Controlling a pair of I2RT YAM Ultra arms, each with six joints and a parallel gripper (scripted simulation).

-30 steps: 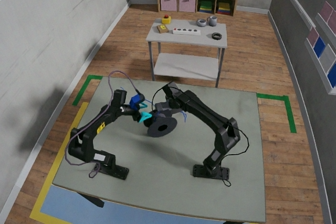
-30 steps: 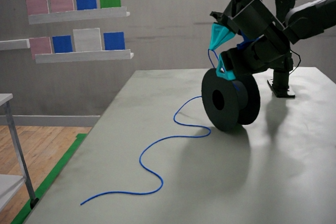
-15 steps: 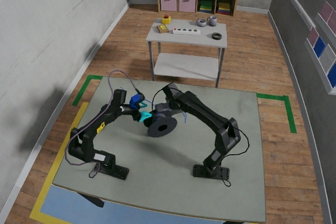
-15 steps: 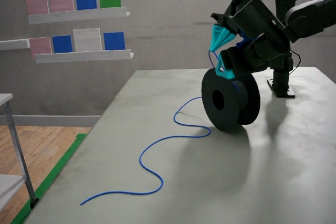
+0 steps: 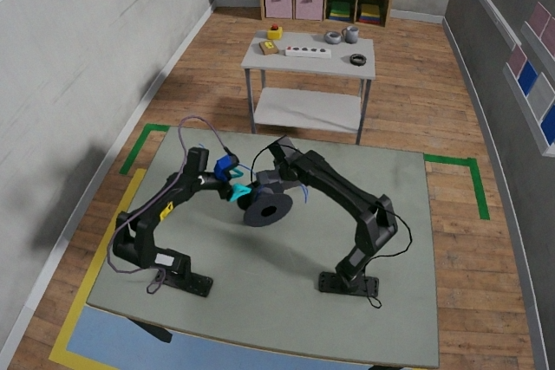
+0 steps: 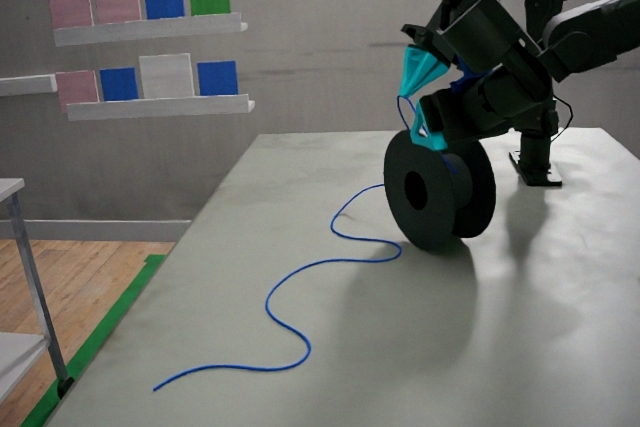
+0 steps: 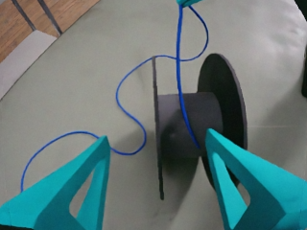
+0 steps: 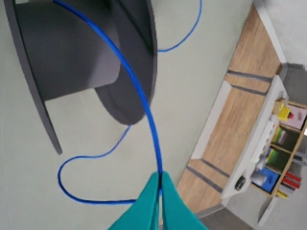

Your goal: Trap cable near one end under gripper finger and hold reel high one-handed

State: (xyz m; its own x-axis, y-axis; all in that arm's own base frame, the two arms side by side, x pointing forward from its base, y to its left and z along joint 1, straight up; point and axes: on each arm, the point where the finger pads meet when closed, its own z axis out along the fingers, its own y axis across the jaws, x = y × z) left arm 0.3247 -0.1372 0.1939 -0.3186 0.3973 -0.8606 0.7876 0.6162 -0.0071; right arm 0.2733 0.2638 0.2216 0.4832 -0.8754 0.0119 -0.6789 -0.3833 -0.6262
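The dark reel is 100 mm below my left hand, 60 mm to the right of it and 10 mm behind it.
Right now the dark reel is 40 mm behind my right hand, 70 mm to the left of it and 130 mm below it.
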